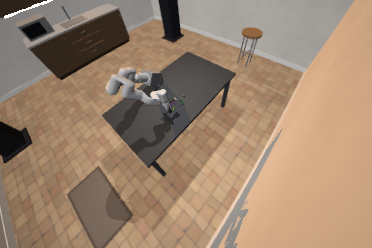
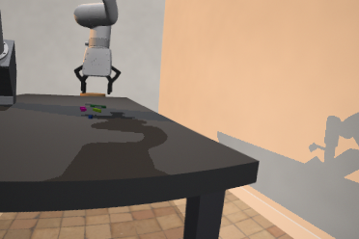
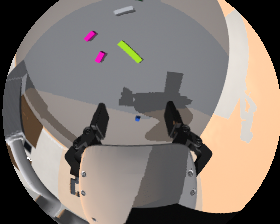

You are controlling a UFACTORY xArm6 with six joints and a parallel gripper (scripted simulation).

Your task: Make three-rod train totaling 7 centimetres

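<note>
My gripper is now 100 mm to the left of the blue rod, 80 mm above it and 20 mm past it. Also, from my hand: pale grey piece (160 mm to the left, 80 mm below, 10 mm ahead); then lime rod (80 mm below, 70 mm to the left, 10 mm ahead); then magenta rod (80 mm to the left, 80 mm below, 50 mm behind).
</note>
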